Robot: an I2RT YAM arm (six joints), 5 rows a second.
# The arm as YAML. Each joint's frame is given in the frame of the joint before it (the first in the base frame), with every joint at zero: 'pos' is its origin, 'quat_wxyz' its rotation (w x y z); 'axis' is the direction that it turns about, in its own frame. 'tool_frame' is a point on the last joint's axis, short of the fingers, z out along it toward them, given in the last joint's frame.
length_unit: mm
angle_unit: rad
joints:
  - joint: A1
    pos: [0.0, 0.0, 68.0]
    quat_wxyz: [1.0, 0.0, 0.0, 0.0]
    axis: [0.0, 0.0, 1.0]
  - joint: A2
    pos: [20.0, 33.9, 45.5]
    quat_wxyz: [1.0, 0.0, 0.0, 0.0]
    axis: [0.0, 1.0, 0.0]
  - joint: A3
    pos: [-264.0, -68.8, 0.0]
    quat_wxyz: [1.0, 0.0, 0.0, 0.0]
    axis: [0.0, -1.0, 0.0]
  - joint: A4
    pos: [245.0, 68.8, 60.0]
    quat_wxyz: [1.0, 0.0, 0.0, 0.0]
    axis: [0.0, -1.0, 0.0]
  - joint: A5
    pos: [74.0, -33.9, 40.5]
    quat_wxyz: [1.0, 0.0, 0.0, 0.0]
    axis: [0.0, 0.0, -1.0]
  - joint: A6
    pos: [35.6, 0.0, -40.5]
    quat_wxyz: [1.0, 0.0, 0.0, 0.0]
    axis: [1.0, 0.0, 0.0]
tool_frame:
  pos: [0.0, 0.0, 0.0]
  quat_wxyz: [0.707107, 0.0, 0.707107, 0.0]
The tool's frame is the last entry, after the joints.
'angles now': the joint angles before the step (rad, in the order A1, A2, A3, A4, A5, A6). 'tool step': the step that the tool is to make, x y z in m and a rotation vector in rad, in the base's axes. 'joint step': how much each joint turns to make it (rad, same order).
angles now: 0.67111 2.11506 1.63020 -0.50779 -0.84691 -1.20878
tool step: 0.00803 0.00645 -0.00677 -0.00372 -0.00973 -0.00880
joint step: 0.00078 0.04323 0.03980 0.01215 0.01275 0.00459
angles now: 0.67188 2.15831 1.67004 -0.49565 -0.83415 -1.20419
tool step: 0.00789 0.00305 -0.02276 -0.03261 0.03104 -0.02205
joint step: -0.00458 0.06281 0.01711 0.01339 0.01474 0.01667
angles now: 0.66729 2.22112 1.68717 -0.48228 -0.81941 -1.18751
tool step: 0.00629 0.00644 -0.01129 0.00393 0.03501 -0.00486
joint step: 0.00153 0.05121 0.03887 0.00738 -0.01774 0.02727
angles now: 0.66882 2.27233 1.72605 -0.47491 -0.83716 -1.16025
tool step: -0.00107 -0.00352 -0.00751 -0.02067 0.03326 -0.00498
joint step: -0.00456 0.00718 -0.01189 -0.01700 -0.00351 0.00382
